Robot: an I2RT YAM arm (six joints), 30 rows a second.
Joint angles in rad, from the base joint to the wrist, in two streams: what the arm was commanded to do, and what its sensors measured. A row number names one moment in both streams.
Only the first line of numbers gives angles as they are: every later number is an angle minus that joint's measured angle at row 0.
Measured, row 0: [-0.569 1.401 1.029 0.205 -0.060 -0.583]
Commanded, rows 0 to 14: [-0.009 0.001 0.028 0.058 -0.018 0.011]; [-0.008 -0.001 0.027 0.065 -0.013 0.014]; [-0.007 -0.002 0.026 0.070 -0.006 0.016]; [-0.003 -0.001 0.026 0.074 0.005 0.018]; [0.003 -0.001 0.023 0.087 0.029 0.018]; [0.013 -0.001 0.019 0.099 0.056 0.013]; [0.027 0.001 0.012 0.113 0.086 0.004]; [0.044 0.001 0.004 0.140 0.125 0.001]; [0.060 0.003 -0.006 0.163 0.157 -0.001]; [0.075 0.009 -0.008 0.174 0.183 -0.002]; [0.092 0.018 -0.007 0.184 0.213 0.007]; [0.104 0.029 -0.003 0.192 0.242 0.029]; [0.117 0.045 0.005 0.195 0.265 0.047]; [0.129 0.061 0.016 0.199 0.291 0.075]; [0.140 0.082 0.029 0.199 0.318 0.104]
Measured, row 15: [0.101 0.020 -0.002 0.136 0.181 0.017]
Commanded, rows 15 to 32: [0.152 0.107 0.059 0.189 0.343 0.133]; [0.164 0.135 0.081 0.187 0.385 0.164]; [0.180 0.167 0.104 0.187 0.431 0.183]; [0.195 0.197 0.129 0.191 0.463 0.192]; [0.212 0.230 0.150 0.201 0.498 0.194]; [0.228 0.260 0.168 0.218 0.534 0.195]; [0.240 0.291 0.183 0.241 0.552 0.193]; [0.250 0.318 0.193 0.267 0.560 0.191]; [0.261 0.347 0.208 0.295 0.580 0.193]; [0.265 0.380 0.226 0.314 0.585 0.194]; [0.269 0.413 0.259 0.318 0.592 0.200]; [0.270 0.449 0.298 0.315 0.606 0.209]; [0.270 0.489 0.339 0.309 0.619 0.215]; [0.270 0.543 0.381 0.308 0.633 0.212]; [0.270 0.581 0.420 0.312 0.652 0.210]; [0.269 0.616 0.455 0.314 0.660 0.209]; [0.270 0.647 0.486 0.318 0.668 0.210]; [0.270 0.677 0.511 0.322 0.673 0.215]
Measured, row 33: [0.273 0.592 0.415 0.266 0.594 0.188]
